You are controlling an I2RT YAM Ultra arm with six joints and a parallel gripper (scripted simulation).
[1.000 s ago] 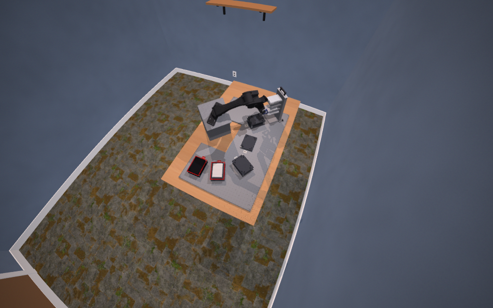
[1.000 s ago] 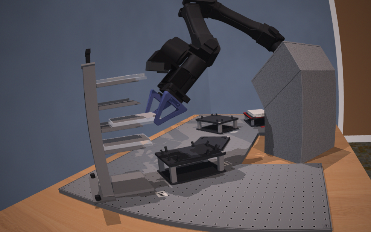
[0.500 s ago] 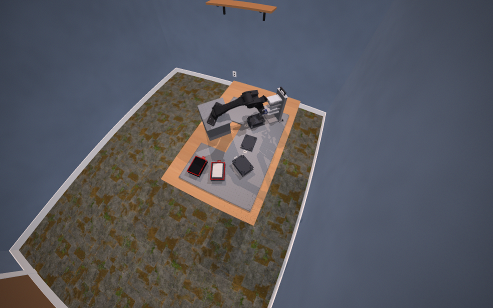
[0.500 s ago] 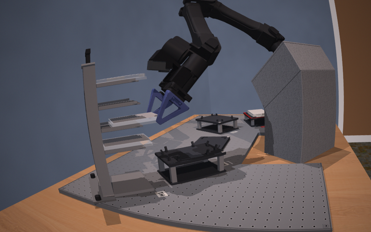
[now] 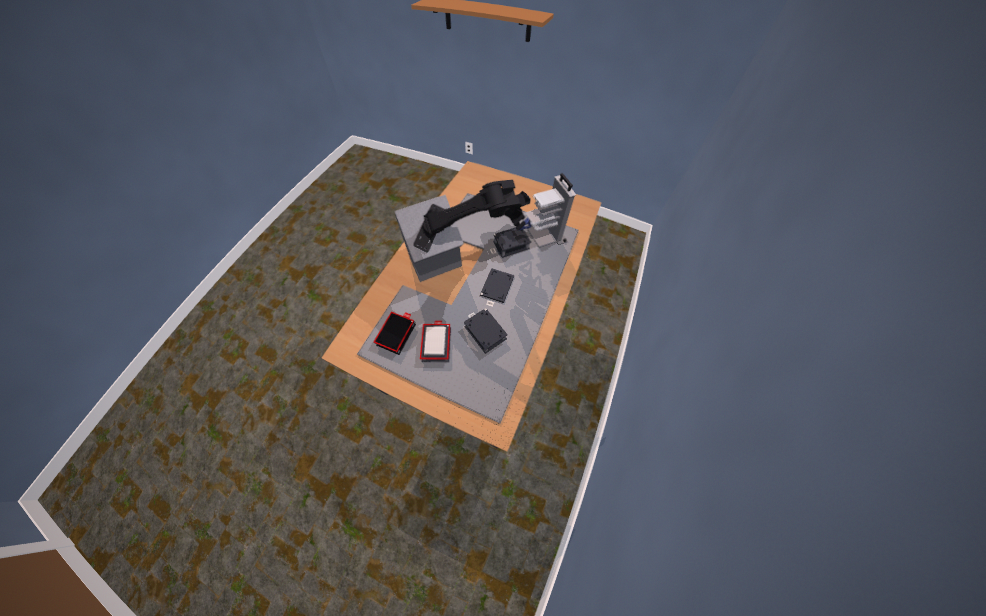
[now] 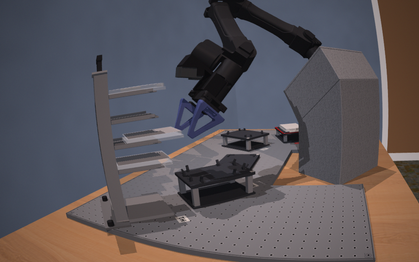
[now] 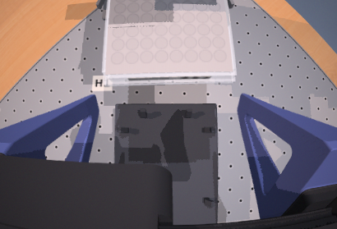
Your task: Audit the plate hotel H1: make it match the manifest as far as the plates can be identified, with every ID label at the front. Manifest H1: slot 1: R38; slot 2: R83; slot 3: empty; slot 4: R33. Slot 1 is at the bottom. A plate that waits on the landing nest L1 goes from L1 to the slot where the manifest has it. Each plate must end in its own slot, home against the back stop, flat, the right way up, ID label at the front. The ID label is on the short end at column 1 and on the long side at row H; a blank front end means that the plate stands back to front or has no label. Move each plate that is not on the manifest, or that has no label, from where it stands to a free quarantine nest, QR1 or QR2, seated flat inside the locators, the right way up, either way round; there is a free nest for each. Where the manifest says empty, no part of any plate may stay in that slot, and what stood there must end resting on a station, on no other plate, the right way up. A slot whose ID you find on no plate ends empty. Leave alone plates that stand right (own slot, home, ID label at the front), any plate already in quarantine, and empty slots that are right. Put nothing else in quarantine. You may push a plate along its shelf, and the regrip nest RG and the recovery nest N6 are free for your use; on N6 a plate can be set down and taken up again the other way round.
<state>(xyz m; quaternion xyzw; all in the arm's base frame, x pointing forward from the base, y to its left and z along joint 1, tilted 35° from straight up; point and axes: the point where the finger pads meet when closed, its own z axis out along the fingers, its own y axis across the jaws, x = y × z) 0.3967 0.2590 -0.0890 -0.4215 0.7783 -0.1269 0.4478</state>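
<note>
My hand is 11 cm above the regrip nest RG, 5 cm past it and 3 cm to the left of it. From my hand the other things lie so: plate hotel H1: 15 cm ahead, 12 cm to the left, 1 cm below; then flat nest N6: 30 cm to the right, 16 cm below, 6 cm behind; then H1 tag: 17 cm below, 12 cm to the left, 1 cm behind.
</note>
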